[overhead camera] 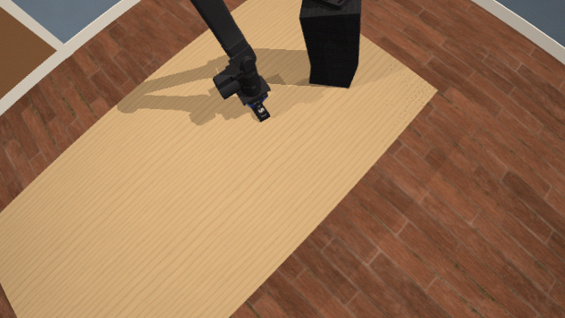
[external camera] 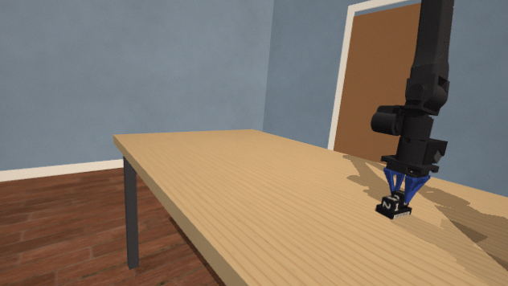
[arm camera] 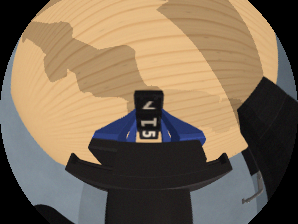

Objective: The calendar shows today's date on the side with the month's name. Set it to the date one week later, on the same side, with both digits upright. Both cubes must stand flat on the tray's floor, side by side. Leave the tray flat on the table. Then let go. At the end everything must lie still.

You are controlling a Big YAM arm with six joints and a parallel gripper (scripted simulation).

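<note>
My hand is right at the black date cube. Round my hand: black tray (3 cm below, 2 cm to the left); then black cube (3 cm to the left, 2 cm below, 1 cm ahead).
</note>
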